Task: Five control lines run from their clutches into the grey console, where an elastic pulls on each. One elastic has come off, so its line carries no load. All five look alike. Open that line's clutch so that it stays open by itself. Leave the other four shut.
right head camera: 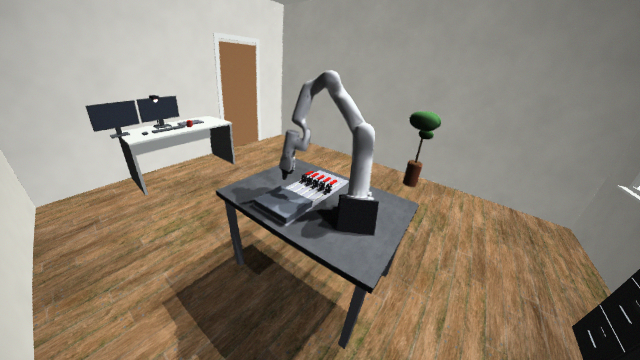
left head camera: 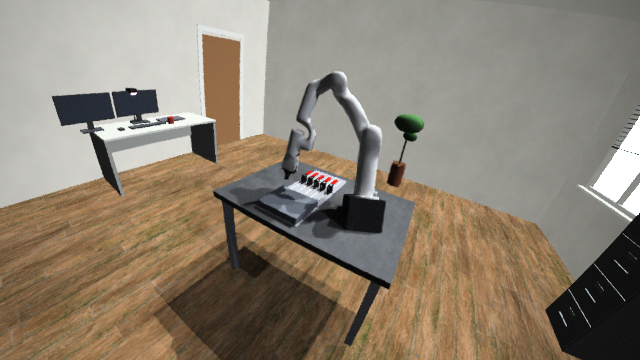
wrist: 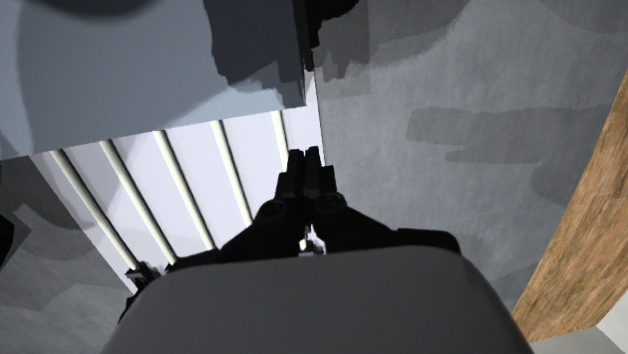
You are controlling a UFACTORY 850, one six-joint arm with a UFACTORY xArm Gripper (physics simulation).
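The grey console (left head camera: pixel 287 201) (right head camera: pixel 282 202) (wrist: pixel 125 75) sits on a white board (wrist: pixel 304 125). Five cream control lines run into it; the rightmost line (wrist: pixel 280 135) in the wrist view passes behind my fingertips. The black clutches with red handles stand in a row in both head views, their handles looking alike; one end handle (left head camera: pixel 334 182) (right head camera: pixel 333 182) is nearest the arm's base. In the wrist view one black clutch (wrist: pixel 141 275) shows partly, and my gripper body hides others. My gripper (left head camera: pixel 286 175) (right head camera: pixel 284 175) (wrist: pixel 309 168) is shut and empty, above the board's far-side edge. Which line is slack cannot be told.
The dark table (left head camera: pixel 380 245) (right head camera: pixel 370 250) (wrist: pixel 450 165) carries the board and the arm's black base block (left head camera: pixel 365 214) (right head camera: pixel 357 215). The table's edge shows at the right in the wrist view, with wooden floor (wrist: pixel 575 240) beyond. A white desk stands far behind.
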